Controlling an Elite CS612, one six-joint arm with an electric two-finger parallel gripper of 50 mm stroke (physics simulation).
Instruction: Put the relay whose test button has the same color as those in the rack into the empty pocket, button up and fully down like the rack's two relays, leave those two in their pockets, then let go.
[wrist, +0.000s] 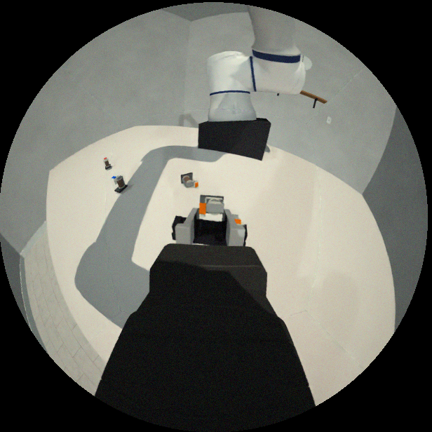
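My gripper (210, 217) is shut on a relay (215, 205), a grey and clear body with an orange button at its left and a dark base showing behind. The black rack (179, 220) shows behind and on both sides of the fingers, which hide much of it. At its right end a relay with an orange button (238, 221) is partly hidden by the right finger. The rack's other relay and the empty pocket cannot be made out. Whether the held relay is in a pocket or above the rack cannot be told.
Another orange-button relay (188, 179) lies on its side beyond the rack. A blue-button relay (120, 182) and a smaller red-button one (106, 163) stand at the far left. The robot's black base block (232, 137) stands at the back of the pale table (280, 200).
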